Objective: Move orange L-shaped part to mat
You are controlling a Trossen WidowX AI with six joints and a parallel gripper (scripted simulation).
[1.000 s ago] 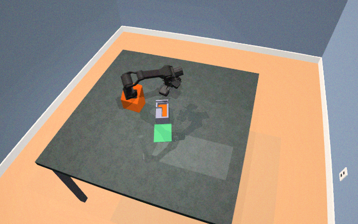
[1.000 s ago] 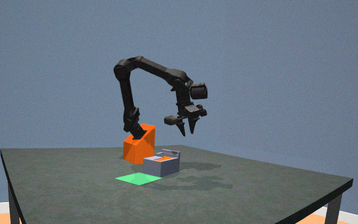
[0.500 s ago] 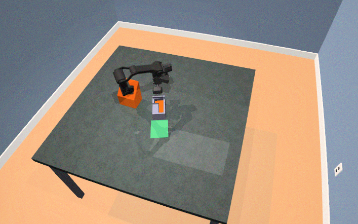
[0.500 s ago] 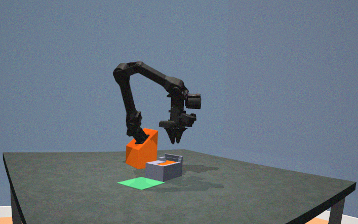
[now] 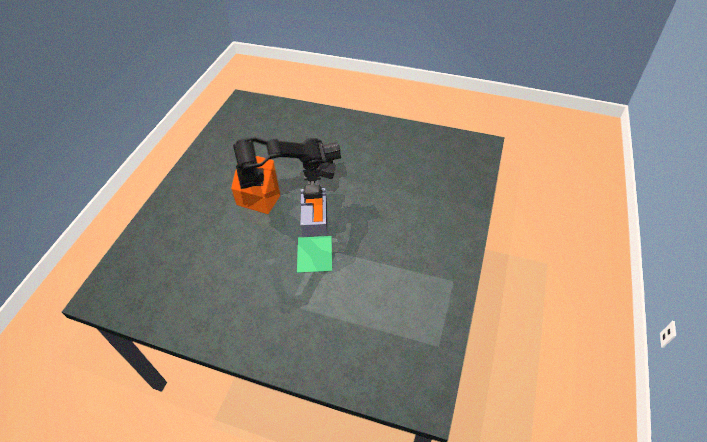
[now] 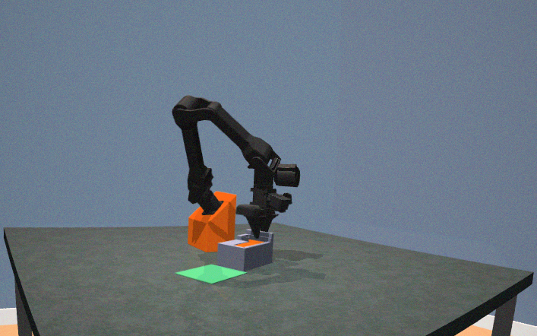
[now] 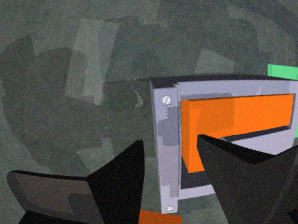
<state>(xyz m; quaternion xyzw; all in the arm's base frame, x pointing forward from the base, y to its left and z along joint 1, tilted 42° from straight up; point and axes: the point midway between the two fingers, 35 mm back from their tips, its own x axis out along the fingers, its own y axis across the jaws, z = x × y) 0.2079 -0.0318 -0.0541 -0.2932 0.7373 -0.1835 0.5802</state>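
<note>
Now: gripper tip 50 mm to the left of the orange L-shaped part, 20 mm above it and 10 mm short of it. The rest, counted from my gripper tip: green mat: 220 mm to the right, 90 mm below, 40 mm ahead.
</note>
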